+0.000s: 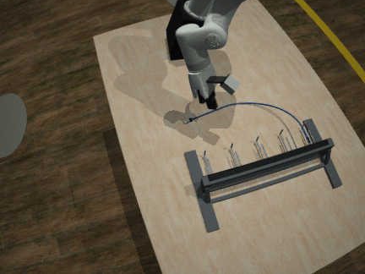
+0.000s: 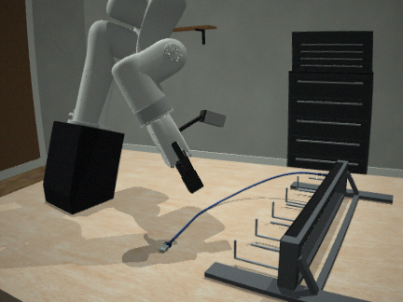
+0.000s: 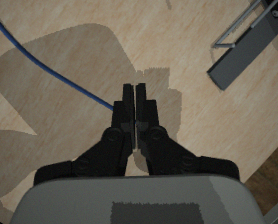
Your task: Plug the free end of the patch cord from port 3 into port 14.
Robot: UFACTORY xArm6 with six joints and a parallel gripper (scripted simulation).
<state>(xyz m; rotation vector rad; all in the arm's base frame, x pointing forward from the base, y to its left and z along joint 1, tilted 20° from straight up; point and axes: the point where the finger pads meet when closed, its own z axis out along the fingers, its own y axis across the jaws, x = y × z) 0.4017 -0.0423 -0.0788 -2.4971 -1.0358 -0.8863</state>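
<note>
Right now my hand is 2 cm past the plug, 8 cm to the left of it and 12 cm above it.
</note>
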